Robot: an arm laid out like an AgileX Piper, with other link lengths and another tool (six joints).
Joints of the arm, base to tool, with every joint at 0 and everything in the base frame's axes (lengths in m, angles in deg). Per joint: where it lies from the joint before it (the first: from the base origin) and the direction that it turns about. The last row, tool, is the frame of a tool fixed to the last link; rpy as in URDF.
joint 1: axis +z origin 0 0 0.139
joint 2: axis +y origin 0 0 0
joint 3: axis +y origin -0.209 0 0.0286
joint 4: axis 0.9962 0 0.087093 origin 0.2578 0 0.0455
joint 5: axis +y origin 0 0 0
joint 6: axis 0.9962 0 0.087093 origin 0.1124 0 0.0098
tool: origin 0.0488 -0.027 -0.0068 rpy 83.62 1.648 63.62
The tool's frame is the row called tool.
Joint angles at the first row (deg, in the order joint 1, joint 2, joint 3, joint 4, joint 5, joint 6):
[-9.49, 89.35, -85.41, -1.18, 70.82, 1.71]
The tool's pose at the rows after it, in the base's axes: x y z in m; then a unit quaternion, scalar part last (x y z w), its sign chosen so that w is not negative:
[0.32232 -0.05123 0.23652 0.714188 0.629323 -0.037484 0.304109]
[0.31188 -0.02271 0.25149 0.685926 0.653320 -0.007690 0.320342]
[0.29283 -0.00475 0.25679 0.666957 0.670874 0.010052 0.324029]
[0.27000 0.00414 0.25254 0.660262 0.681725 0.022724 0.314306]
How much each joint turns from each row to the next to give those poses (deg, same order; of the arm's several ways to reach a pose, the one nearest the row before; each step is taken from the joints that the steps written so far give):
[5.74, -3.04, 0.44, -0.14, 0.00, 0.88]
[5.10, -5.06, 2.41, 0.00, 0.00, -0.02]
[3.45, -5.80, 4.49, 0.30, 0.27, 0.04]
[1.38, -6.22, 6.14, 1.59, 0.13, -0.27]

